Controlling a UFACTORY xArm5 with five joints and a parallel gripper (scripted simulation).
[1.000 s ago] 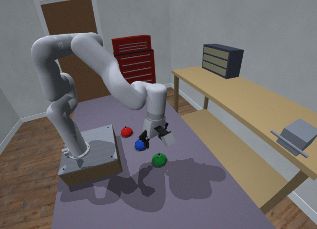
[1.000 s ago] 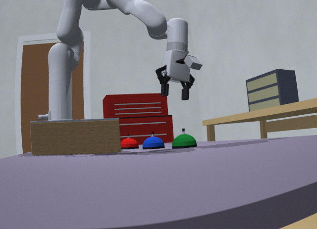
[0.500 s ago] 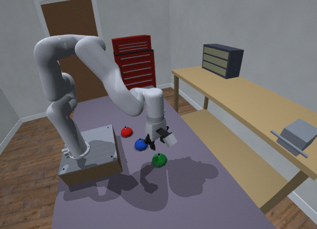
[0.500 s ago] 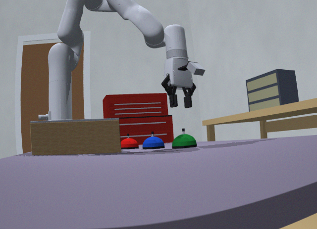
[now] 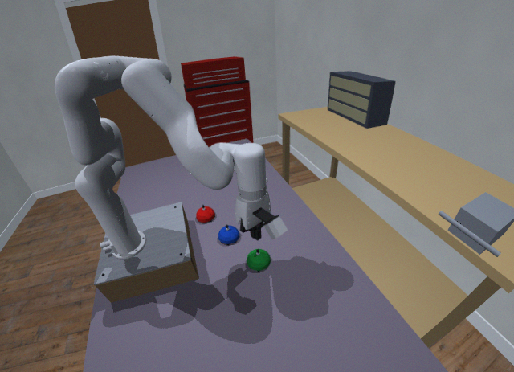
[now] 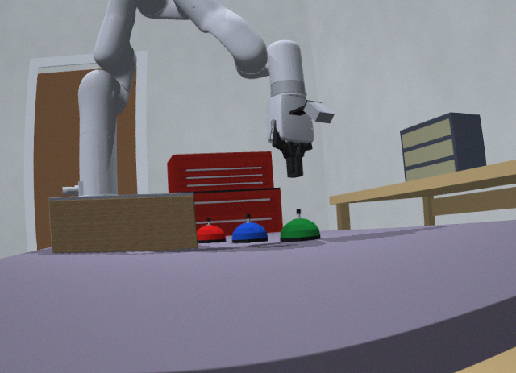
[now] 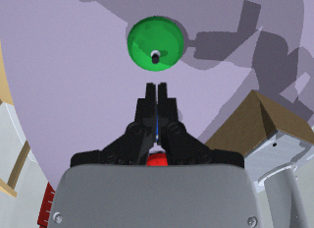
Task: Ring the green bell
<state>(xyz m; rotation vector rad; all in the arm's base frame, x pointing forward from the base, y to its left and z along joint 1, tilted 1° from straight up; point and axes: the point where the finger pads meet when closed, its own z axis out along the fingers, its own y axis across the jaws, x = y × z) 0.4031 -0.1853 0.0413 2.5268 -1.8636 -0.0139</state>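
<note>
Now: the green bell 110 mm below my hand. Also, from my hand: blue bell: 50 mm behind, 160 mm to the left, 110 mm below; then red bell: 100 mm behind, 320 mm to the left, 110 mm below.
</note>
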